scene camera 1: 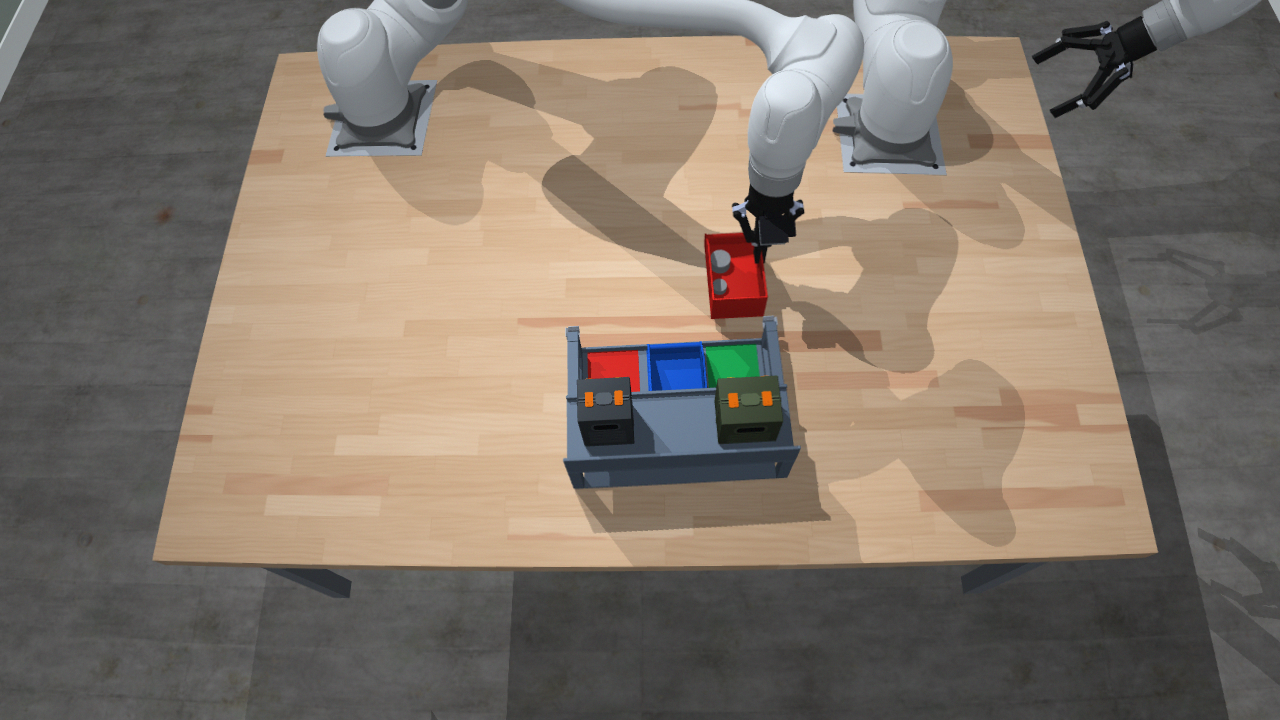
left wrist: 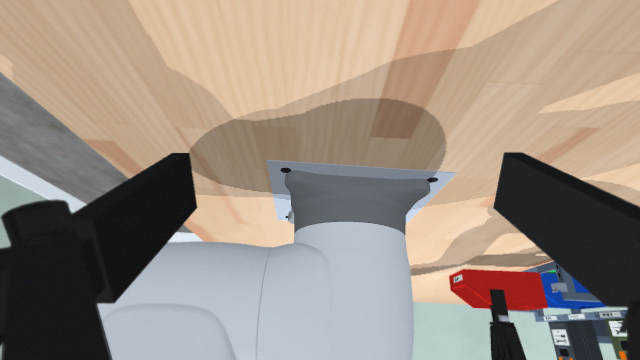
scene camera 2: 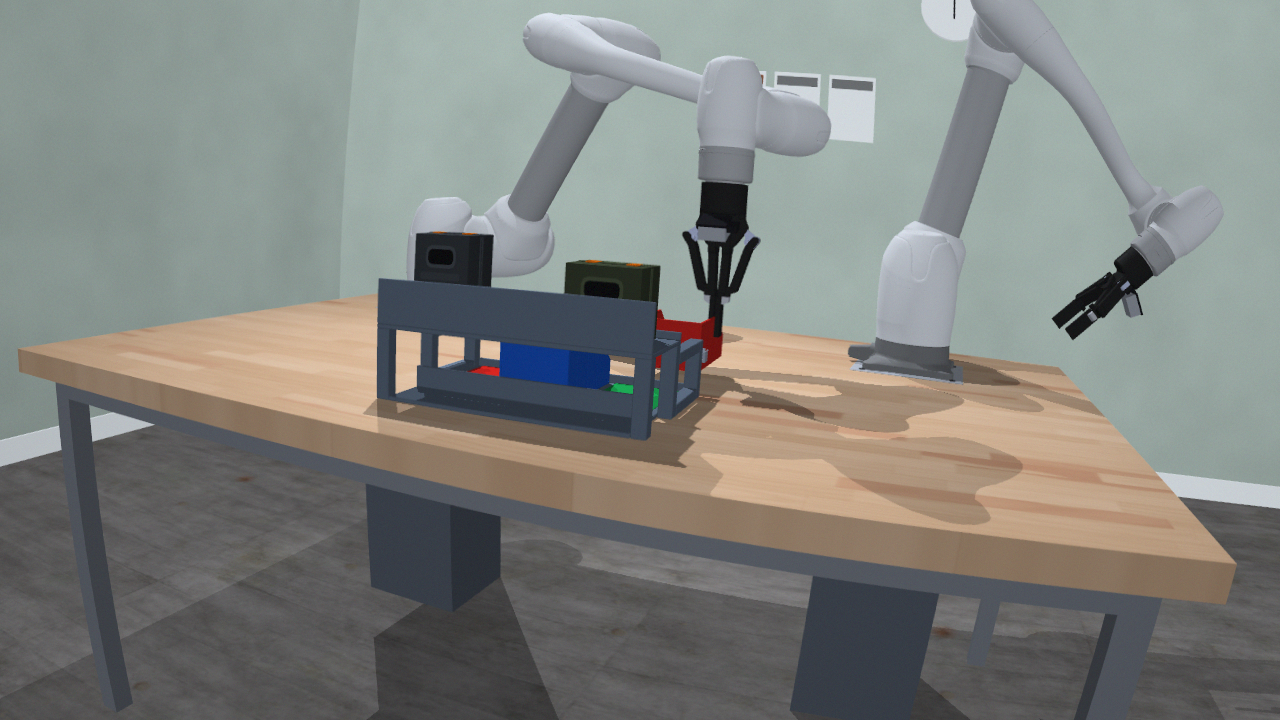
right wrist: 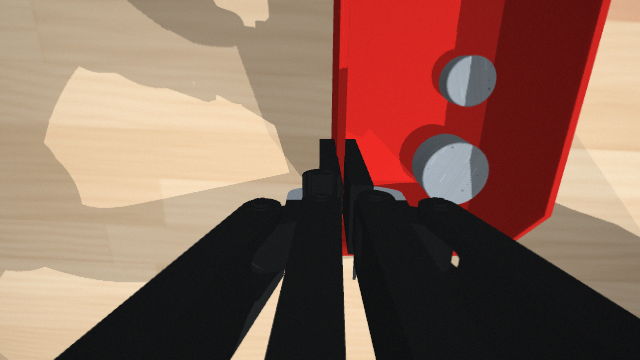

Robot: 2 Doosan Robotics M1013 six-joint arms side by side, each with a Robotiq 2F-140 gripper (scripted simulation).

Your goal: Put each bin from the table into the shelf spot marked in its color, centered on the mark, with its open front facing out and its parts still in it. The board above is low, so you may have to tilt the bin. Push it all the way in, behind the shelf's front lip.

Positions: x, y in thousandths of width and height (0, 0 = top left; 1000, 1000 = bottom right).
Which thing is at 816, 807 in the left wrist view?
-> A red bin.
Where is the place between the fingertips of my left gripper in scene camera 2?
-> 829, 456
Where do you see a red bin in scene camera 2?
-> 551, 459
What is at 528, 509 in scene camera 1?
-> A blue bin.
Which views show my left gripper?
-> Scene camera 1, the left wrist view and scene camera 2 only.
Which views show the red bin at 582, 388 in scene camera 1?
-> Scene camera 1, the left wrist view, scene camera 2 and the right wrist view: all of them.
